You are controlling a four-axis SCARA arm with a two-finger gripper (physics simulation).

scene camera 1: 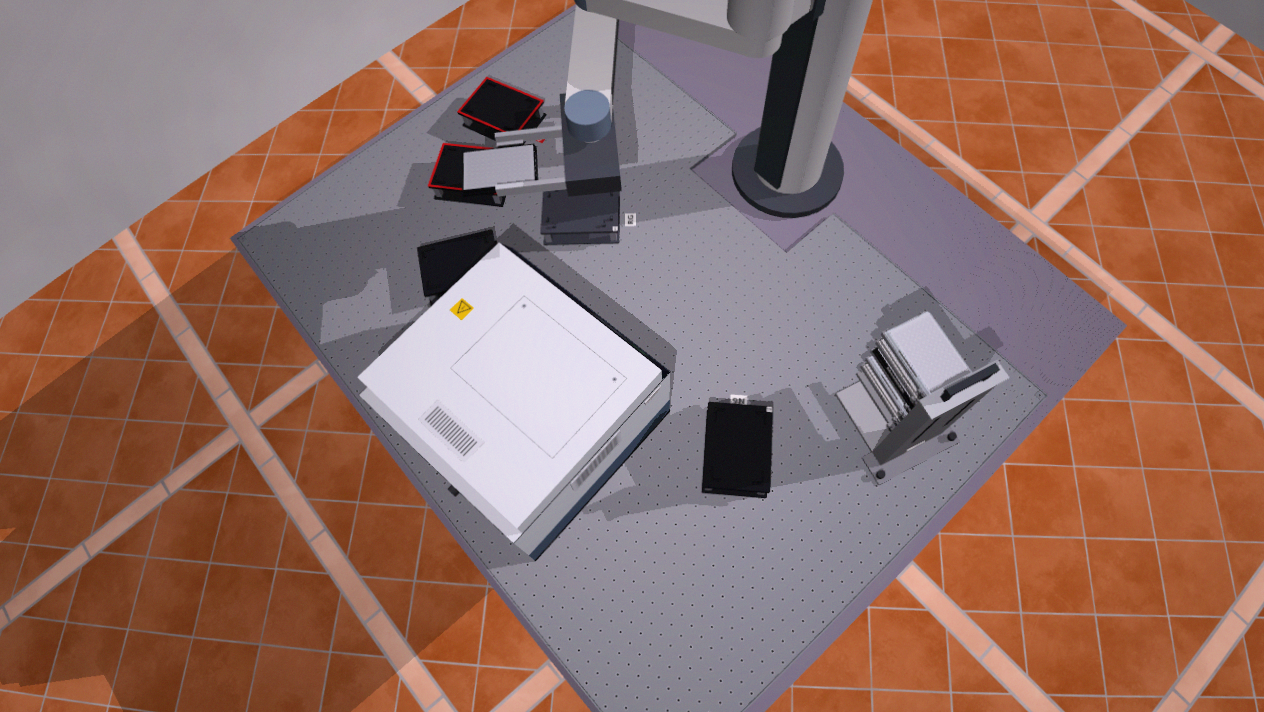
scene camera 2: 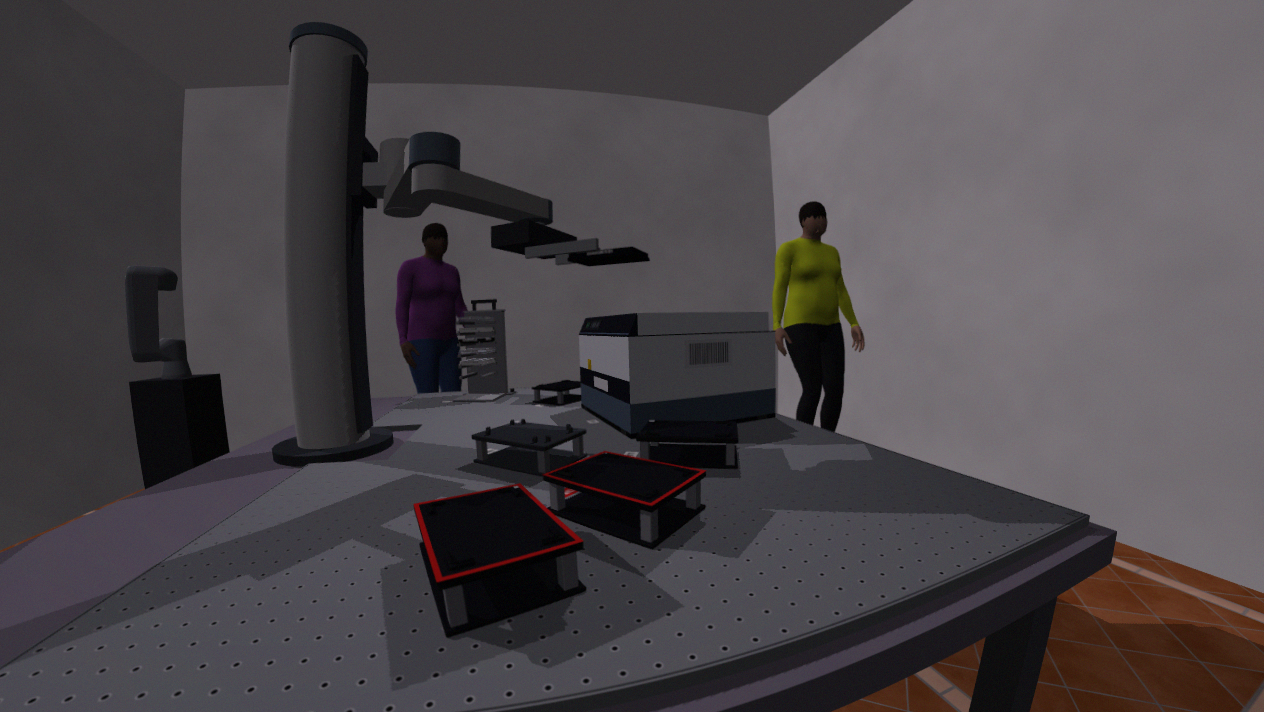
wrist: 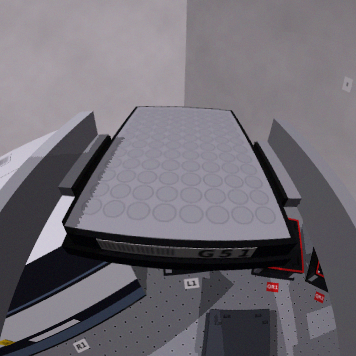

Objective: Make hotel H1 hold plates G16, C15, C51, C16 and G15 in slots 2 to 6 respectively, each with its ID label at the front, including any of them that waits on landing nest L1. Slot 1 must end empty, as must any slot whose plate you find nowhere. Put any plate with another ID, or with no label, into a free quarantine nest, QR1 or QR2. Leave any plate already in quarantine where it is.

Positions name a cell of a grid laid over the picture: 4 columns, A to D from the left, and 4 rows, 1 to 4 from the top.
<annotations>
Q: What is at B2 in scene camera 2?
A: My gripper.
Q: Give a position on a quarantine nest QR1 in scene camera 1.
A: At B1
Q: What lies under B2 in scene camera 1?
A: A landing nest L1.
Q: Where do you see a white instrument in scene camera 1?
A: B3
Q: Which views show my gripper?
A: Scene camera 1, scene camera 2 and the wrist view: all of them.
</annotations>
